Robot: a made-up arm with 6 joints.
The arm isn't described. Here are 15 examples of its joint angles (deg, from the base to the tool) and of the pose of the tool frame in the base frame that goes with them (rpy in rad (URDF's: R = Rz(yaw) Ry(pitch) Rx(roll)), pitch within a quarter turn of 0, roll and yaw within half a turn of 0; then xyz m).
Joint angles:
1: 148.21 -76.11 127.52 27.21 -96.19 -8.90
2: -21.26 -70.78 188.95 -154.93 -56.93 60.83
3: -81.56 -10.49 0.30 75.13 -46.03 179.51
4: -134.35 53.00 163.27 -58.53 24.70 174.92
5: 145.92 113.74 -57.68 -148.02 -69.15 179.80
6: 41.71 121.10 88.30 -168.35 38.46 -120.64
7: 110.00 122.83 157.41 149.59 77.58 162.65
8: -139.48 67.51 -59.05 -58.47 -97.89 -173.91
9: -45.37 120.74 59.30 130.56 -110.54 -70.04
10: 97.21 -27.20 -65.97 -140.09 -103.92 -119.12
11: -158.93 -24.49 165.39 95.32 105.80 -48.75
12: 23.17 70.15 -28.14 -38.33 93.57 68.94
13: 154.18 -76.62 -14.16 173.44 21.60 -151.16
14: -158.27 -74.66 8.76 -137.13 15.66 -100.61
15: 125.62 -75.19 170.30 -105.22 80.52 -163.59
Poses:
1: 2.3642 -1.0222 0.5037 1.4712 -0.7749 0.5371
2: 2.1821 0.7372 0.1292 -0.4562 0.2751 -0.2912
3: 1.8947 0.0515 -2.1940 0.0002 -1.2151 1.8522
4: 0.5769 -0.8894 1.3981 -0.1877 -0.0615 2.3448
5: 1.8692 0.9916 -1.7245 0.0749 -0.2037 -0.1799
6: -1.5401 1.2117 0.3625 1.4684 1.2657 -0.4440
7: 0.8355 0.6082 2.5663 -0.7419 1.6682 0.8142
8: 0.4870 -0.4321 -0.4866 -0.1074 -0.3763 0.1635
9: -1.4482 -0.6426 -1.8863 1.0040 -1.2764 -0.4622
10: -1.8856 -0.8200 2.8467 -0.2541 0.7379 1.0706
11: 2.2796 -0.1350 -1.4612 1.1777 0.1908 1.1541
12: -1.2929 0.0513 -0.2641 1.1093 0.3023 -0.1242
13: -0.4334 -0.7146 2.7467 0.1034 -0.0620 2.0688
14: -1.6054 -1.2051 2.9816 0.5553 0.2719 2.2297
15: 2.4429 0.0425 0.3126 0.8114 -0.7140 -0.1486
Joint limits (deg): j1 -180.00..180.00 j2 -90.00..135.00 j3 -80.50..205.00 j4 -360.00..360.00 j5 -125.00..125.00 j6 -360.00..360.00
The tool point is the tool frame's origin. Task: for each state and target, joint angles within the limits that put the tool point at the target. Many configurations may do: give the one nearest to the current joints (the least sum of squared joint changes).
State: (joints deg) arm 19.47 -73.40 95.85 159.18 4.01 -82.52
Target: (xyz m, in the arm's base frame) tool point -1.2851 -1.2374 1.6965
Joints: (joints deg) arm 43.95 -61.04 85.73 159.21 0.66 -82.52
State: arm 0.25 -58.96 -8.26 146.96 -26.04 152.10
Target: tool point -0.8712 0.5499 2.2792
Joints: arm -35.01 -67.20 29.62 151.96 -24.27 152.10
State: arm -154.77 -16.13 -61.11 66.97 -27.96 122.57
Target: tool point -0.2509 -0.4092 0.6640
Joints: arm -105.48 -46.83 -76.26 31.44 -82.84 122.57
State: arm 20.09 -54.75 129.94 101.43 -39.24 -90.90
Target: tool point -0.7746 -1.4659 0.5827
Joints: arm 55.71 -54.34 145.07 102.15 -47.91 -90.90
